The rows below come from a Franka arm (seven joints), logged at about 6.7 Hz.
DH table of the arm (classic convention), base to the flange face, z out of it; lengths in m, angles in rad. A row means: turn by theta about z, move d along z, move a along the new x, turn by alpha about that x. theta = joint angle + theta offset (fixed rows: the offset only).
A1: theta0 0; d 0.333; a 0; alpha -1.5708
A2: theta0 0; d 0; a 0; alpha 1.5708
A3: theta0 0; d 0.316; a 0.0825; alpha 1.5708
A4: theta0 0; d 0; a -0.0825; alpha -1.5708
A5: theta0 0; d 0.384; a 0; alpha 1.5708
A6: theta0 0; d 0; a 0.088; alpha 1.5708
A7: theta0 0; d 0.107; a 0; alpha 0
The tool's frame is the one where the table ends.
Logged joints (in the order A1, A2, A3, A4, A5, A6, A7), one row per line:
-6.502, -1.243, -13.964, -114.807, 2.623, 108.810, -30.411
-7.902, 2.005, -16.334, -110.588, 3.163, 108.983, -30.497
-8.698, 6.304, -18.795, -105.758, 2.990, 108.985, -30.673
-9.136, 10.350, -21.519, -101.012, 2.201, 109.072, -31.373
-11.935, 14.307, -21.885, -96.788, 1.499, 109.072, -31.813
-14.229, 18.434, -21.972, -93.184, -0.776, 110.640, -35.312
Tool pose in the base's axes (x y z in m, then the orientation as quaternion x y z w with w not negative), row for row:
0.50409, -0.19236, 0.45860, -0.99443, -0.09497, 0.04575, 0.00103
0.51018, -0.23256, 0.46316, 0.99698, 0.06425, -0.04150, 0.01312
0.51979, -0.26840, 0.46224, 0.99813, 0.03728, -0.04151, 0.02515
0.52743, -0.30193, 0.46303, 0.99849, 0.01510, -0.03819, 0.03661
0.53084, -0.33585, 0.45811, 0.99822, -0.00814, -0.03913, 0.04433
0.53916, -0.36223, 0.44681, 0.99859, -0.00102, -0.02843, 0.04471
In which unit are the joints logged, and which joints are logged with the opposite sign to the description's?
The joints are logged in degrees. Opposite sign: A5.
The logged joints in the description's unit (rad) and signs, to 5 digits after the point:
-0.11348, -0.02169, -0.24372, -2.00376, -0.04578, 1.89909, -0.53077
-0.13792, 0.03499, -0.28508, -1.93012, -0.05520, 1.90211, -0.53227
-0.15181, 0.11003, -0.32803, -1.84583, -0.05219, 1.90215, -0.53534
-0.15945, 0.18064, -0.37558, -1.76299, -0.03841, 1.90367, -0.54756
-0.20831, 0.24970, -0.38197, -1.68927, -0.02616, 1.90367, -0.55524
-0.24834, 0.32173, -0.38348, -1.62637, 0.01354, 1.93103, -0.61631

